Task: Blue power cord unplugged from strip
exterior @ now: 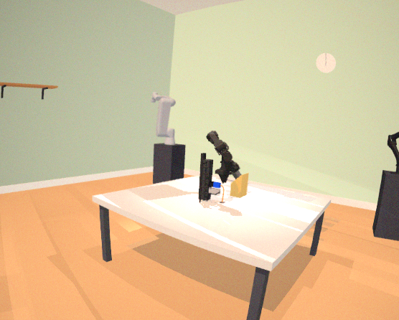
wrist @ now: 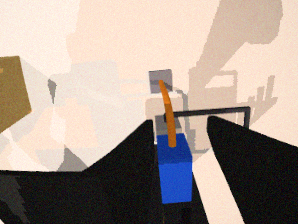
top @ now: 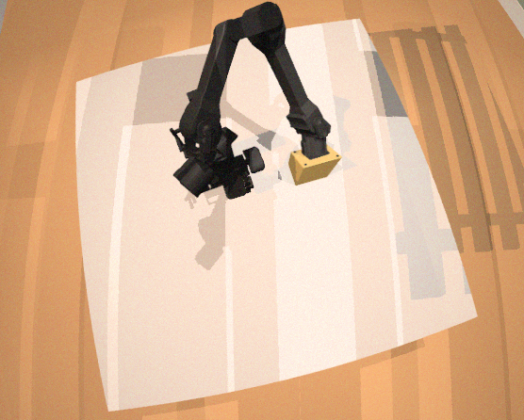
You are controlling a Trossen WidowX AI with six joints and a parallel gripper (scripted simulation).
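Now: the blue plug 7 cm to the right of my gripper tip and 1 cm below it.
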